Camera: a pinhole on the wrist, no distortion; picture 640 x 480 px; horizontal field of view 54.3 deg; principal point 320.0 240.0 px. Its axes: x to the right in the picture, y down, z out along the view. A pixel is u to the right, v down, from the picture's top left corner.
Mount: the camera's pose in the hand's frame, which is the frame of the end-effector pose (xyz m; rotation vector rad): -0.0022 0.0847 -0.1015 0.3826 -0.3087 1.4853
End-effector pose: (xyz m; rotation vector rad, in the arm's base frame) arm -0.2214 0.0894 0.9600 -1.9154 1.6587 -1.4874
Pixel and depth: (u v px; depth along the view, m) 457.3 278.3 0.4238
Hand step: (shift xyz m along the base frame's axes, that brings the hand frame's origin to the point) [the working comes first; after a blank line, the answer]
In the camera's frame: 0.0933 0.0260 0.4238

0.2562 -0.1289 -0.1475
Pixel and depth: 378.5 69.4 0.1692
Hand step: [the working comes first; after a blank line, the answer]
In the camera's frame: 0.0159 -0.0463 0.1692

0.0203 -0.0744 -0.0155
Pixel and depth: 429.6 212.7 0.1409
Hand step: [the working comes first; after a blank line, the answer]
In the camera's frame: 0.0247 -0.0062 0.1409

-0.0028 -0.0401 -0.0435
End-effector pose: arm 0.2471 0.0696 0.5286 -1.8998 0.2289 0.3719
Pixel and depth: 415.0 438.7 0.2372
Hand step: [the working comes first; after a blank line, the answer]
In the camera's frame: 0.0361 0.0755 0.2372

-0.0880 0.1160 -0.0340
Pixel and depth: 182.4 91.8 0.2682
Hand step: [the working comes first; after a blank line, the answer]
In the camera's frame: -0.0591 -0.0637 0.2682

0.0747 0.1361 0.0163
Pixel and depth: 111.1 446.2 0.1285
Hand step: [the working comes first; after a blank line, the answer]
In the camera's frame: -0.0430 0.0425 0.1285

-0.0374 0.0003 0.0227
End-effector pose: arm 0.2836 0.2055 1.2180 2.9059 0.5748 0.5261
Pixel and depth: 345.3 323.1 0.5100
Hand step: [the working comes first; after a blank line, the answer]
In the camera's frame: 0.0207 0.0679 0.5100

0.0506 0.0610 -0.3835
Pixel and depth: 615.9 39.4 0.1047
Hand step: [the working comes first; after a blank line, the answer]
In the camera's frame: 0.0496 -0.0337 0.1047

0.0660 -0.0620 0.0166
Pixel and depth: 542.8 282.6 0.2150
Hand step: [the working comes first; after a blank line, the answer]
In the camera's frame: 0.0768 0.0147 0.2150

0.0629 -0.0665 -0.1067
